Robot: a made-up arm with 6 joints. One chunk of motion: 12 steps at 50 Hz.
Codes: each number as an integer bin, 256 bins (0 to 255) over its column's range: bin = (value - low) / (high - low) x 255, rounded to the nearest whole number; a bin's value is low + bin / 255 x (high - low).
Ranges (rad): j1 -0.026..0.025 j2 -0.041..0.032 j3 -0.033..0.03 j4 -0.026..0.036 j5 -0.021..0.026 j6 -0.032..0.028
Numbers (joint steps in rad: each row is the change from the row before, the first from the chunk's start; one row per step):
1: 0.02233 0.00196 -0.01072 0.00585 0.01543 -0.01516
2: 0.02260 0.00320 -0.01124 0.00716 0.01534 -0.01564
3: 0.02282 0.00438 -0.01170 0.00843 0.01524 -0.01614
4: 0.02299 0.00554 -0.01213 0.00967 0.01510 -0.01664
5: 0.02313 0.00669 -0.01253 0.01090 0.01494 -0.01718
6: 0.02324 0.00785 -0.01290 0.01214 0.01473 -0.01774
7: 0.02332 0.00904 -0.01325 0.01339 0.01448 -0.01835
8: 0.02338 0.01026 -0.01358 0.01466 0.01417 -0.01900
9: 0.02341 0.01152 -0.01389 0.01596 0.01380 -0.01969
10: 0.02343 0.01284 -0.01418 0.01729 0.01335 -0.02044
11: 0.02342 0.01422 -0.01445 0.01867 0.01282 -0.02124
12: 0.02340 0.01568 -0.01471 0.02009 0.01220 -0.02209
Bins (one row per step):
1: 242 150 90 131 198 72
2: 243 154 88 136 197 70
3: 244 159 86 142 197 67
4: 245 163 84 147 196 65
5: 246 167 83 152 195 63
6: 246 171 81 157 194 61
7: 247 175 80 162 192 58
8: 247 179 79 167 191 55
9: 247 183 77 173 189 52
10: 247 188 76 178 186 49
11: 247 193 75 184 183 46
12: 247 198 74 190 180 42

